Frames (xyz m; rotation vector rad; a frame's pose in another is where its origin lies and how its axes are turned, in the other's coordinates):
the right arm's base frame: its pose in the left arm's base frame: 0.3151 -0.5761 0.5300 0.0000 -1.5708 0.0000
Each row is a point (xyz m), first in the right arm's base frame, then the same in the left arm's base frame.
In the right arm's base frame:
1: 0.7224 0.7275 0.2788
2: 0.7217 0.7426 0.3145
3: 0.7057 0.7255 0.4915
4: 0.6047 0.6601 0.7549
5: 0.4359 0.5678 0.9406
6: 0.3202 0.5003 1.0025
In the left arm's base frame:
1: 0.0363 0.1514 1.2524
2: 0.0006 0.1665 1.2517
3: -0.1764 0.1494 1.2357
4: -0.4398 0.0840 1.1347
5: -0.6255 -0.0083 0.9659
6: -0.6874 -0.0758 0.8502

